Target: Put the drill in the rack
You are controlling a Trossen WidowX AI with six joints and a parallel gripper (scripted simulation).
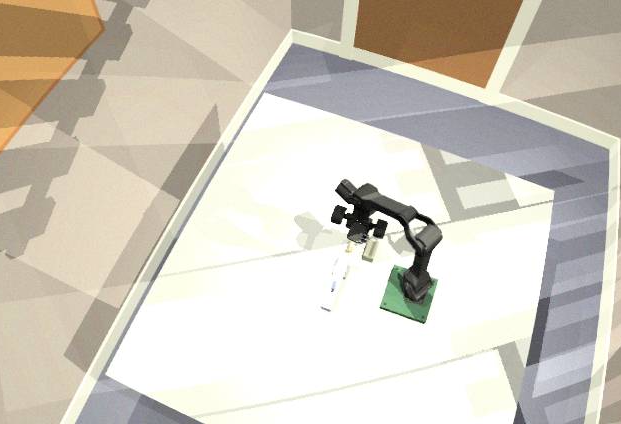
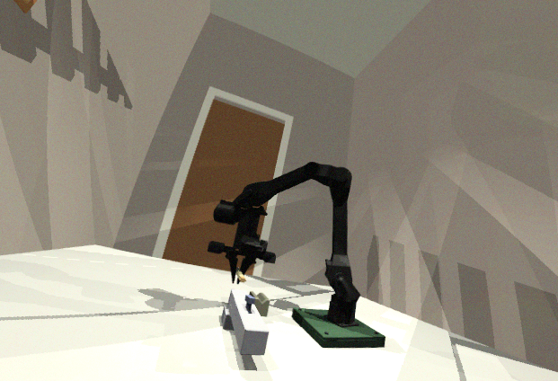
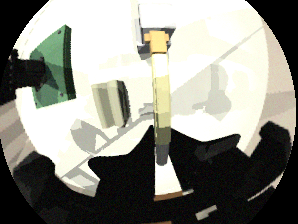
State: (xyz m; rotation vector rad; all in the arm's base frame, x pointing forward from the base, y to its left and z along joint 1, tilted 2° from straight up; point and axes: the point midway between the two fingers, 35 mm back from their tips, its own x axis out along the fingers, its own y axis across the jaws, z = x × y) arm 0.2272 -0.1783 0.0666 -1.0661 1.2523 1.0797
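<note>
Now: the drill 40 mm to the left of my gripper tip, 30 mm above it and 10 mm ahead of it. The rest, counted from my gripper tip: key: 220 mm to the left, 50 mm ahead; then grey block fixture: 190 mm to the left, 40 mm ahead, 20 mm below.
</note>
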